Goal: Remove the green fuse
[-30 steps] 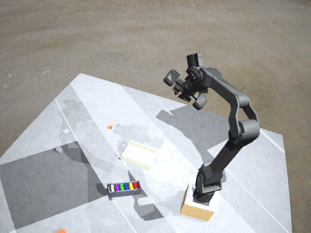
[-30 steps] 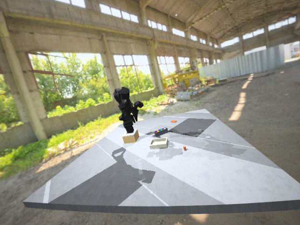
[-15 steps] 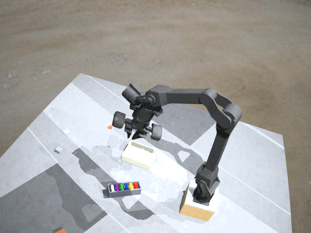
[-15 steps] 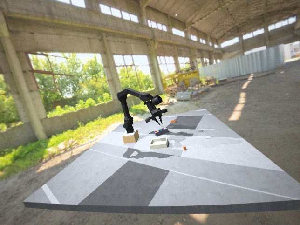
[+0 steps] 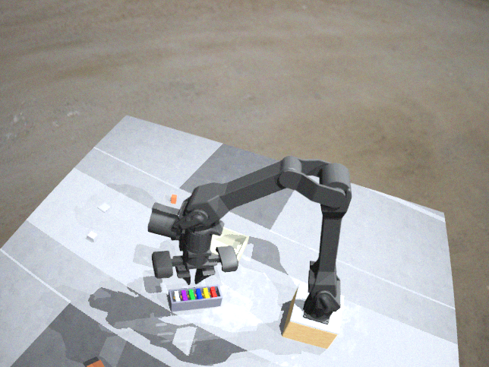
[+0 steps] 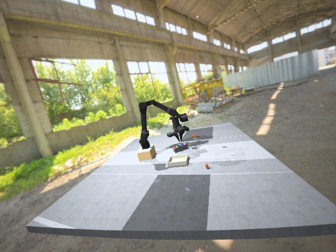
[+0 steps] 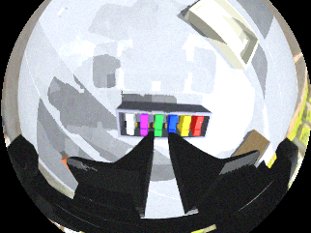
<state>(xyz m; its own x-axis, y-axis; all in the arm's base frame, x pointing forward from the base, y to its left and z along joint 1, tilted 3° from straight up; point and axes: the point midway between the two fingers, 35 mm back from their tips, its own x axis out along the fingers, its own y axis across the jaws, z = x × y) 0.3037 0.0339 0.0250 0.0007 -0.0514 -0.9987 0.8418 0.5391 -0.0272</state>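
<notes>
Now: the green fuse 5 cm below my gripper tip and 1 cm to the left of it. The rest, counted from my gripper tip: cream tray (20 cm to the right, 7 cm below, 1 cm behind).
</notes>
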